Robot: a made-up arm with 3 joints. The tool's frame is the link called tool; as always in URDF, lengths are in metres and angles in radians.
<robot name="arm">
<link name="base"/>
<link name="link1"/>
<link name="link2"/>
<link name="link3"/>
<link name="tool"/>
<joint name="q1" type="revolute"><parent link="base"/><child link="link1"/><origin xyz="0 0 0.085" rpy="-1.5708 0 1.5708"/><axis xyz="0 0 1"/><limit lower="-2.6" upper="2.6" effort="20" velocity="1.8"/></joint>
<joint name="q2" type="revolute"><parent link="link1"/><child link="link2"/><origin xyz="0.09 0.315 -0.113" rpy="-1.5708 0 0"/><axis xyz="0 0 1"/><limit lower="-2.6" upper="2.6" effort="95" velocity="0.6"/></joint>
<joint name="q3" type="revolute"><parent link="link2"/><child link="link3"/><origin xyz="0.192 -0.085 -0.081" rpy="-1.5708 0 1.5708"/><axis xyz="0 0 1"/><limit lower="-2.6" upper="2.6" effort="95" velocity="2.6"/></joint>
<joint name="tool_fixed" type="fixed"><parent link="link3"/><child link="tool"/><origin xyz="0.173 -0.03 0.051" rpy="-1.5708 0 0"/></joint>
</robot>
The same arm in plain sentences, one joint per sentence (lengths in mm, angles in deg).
The arm has three revolute joints in a row. What follows holds with every joint at zero, and every direction is one of the base frame's. Joint 1 is mounted 85 mm along +z from the base frame's origin and rotates about -x, from -148.97 to 148.97 deg. Joint 2 is mounted 113 mm along +x and 90 mm along +y and 315 mm along -z from joint 1 and rotates about -z, from -148.97 to 148.97 deg. Joint 3 is mounted 85 mm along -x and 192 mm along +y and 81 mm along +z from joint 2 and rotates about -y, from -148.97 to 148.97 deg. The tool frame, which is the frame that the pose is given for, is mounted 173 mm along +x and 51 mm along -y and 30 mm along -z from joint 3; its axes are the base frame's turned by roll 0, pitch 0 and yaw 0 deg (as in URDF: about the fixed x, then y, then z).
